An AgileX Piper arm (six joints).
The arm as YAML. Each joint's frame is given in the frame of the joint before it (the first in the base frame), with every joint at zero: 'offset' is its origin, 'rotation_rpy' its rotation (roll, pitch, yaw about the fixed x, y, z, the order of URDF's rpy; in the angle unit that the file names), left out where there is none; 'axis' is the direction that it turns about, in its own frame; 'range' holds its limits. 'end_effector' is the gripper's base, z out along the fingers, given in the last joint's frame.
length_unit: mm
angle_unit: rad
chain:
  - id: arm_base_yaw
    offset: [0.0, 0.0, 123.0]
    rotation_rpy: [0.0, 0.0, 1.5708]
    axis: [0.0, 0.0, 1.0]
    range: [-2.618, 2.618]
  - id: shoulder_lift
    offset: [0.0, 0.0, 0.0]
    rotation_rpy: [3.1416, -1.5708, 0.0]
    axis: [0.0, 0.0, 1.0]
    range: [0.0, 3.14]
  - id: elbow
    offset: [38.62, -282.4, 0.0]
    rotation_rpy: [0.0, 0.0, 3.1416]
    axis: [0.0, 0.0, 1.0]
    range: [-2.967, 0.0]
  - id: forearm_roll
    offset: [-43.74, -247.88, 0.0]
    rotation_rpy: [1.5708, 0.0, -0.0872]
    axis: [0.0, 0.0, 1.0]
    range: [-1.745, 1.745]
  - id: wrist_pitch
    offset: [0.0, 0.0, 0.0]
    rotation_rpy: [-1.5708, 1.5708, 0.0]
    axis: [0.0, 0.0, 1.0]
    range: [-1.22, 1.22]
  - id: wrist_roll
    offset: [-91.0, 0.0, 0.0]
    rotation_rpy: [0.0, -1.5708, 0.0]
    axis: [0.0, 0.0, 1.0]
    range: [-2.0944, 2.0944]
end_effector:
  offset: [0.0, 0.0, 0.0]
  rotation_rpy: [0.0, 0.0, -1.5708]
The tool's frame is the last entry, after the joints.
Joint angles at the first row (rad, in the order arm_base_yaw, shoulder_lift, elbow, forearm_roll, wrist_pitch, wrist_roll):
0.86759 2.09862 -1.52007 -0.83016 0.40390 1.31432
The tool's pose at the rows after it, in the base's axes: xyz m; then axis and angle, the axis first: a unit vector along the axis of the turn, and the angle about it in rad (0 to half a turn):
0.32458 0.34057 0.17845 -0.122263 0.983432 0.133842 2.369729
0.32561 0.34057 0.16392 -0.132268 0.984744 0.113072 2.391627
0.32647 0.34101 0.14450 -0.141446 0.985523 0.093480 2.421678
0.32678 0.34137 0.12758 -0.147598 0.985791 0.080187 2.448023
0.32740 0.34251 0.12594 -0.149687 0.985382 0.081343 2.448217
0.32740 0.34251 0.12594 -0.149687 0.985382 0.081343 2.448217
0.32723 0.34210 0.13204 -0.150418 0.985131 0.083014 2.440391
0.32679 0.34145 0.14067 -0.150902 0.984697 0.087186 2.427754
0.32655 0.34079 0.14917 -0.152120 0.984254 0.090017 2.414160
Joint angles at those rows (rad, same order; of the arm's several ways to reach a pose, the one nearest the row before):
0.86758 2.11756 -1.52008 -0.83012 0.41937 1.28089
0.86760 2.14766 -1.52009 -0.83015 0.43236 1.26178
0.86760 2.18853 -1.52003 -0.83020 0.43838 1.24897
0.86759 2.22444 -1.52008 -0.83013 0.43841 1.24318
0.86759 2.23095 -1.52503 -0.83015 0.43408 1.24068
0.86759 2.23095 -1.52503 -0.83015 0.43408 1.24068
0.86760 2.21761 -1.52501 -0.82571 0.43828 1.23162
0.86758 2.19803 -1.52308 -0.82410 0.44025 1.22531
0.86759 2.17977 -1.52306 -0.82414 0.44430 1.21807

